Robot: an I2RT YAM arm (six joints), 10 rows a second.
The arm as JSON. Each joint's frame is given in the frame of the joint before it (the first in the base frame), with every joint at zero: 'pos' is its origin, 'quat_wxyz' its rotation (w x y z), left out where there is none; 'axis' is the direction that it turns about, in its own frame. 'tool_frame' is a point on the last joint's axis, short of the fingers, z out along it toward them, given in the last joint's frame.
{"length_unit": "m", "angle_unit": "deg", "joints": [
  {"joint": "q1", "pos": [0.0, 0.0, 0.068], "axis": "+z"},
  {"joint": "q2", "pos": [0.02, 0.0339, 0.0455], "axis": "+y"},
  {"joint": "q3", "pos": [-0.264, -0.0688, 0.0], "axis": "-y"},
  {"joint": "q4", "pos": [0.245, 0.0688, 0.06], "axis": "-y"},
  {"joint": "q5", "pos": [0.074, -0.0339, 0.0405], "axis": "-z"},
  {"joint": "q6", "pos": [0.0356, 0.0, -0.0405], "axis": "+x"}
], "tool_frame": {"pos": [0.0, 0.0, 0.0], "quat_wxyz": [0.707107, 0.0, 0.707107, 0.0]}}
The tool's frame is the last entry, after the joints.
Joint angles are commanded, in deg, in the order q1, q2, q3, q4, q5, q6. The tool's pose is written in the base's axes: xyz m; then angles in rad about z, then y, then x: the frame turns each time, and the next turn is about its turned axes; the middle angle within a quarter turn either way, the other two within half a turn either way. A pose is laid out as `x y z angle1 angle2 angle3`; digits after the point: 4 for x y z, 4 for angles.
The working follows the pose.
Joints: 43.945, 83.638, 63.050, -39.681, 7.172, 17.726
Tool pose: 0.2158 0.2018 0.2510 -2.7323 0.5298 3.0863
Where each joint sits with the arm in this pose, in the base's axes (m; each line is computed from the numbers above, not from the rounded line before):
q1: 0.0000 0.0000 0.0680
q2: -0.0091 0.0383 0.1135
q3: 0.0176 -0.0316 0.3759
q4: 0.1501 0.1918 0.3459
q5: 0.2254 0.2173 0.3017
q6: 0.2158 0.2018 0.2510
the tool: 0.2158 0.2018 0.2510

